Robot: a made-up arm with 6 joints.
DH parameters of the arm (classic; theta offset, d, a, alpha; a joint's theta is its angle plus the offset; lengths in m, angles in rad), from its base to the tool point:
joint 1: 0 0.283 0 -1.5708
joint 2: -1.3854 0 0.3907 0
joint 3: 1.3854 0 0.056 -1.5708
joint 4: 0 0.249 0 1.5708
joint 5: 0 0 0.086 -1.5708
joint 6: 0 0.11 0 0
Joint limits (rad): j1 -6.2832..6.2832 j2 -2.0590..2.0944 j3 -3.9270..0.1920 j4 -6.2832..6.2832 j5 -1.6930..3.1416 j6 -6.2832..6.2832
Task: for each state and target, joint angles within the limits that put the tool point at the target. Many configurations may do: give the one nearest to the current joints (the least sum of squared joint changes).
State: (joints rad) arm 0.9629 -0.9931 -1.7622 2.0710 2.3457 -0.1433
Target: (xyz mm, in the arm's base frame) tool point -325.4 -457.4 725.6
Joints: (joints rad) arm 1.1219 -1.2264 -2.1614 2.3520 1.9330 -0.1433
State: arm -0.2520 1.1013 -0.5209 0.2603 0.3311 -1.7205
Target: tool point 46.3 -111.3 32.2
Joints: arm -0.8472 1.3345 -0.2339 0.5747 0.1241 -1.7205
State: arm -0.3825 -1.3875 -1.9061 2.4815 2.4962 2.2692
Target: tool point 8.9 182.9 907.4
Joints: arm -0.9758 -0.6910 -1.7799 2.2357 2.2419 2.2692
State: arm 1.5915 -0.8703 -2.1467 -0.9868 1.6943 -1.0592
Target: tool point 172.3 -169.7 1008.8
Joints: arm 2.1329 -0.6077 -2.6426 -1.2042 1.1021 -1.0592
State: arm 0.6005 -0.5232 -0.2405 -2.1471 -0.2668 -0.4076
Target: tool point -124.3 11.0 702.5
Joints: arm 0.8368 -1.2136 -1.0072 -1.9498 -0.2126 -0.4076
